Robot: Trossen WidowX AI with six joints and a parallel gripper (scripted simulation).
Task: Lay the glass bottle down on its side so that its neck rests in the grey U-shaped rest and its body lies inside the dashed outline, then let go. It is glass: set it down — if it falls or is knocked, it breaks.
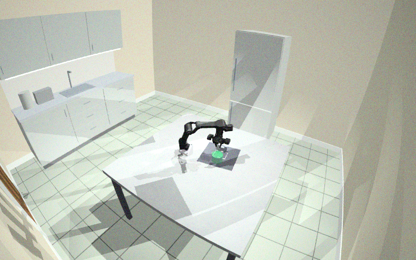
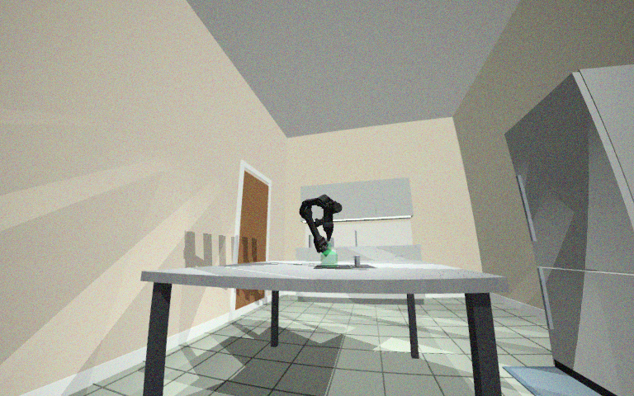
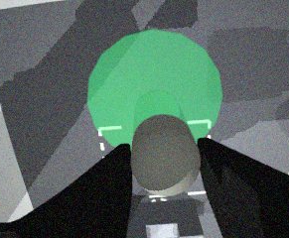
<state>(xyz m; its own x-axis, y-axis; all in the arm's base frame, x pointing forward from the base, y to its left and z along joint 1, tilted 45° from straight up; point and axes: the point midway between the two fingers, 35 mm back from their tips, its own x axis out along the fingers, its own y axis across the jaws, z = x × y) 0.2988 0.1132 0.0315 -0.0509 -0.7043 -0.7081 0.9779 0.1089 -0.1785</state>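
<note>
My gripper tip is now 20 mm past the dark grey mat, 80 mm to the right of it and 140 mm above it. Round my gripper tip: green glass bottle: 50 mm below.
</note>
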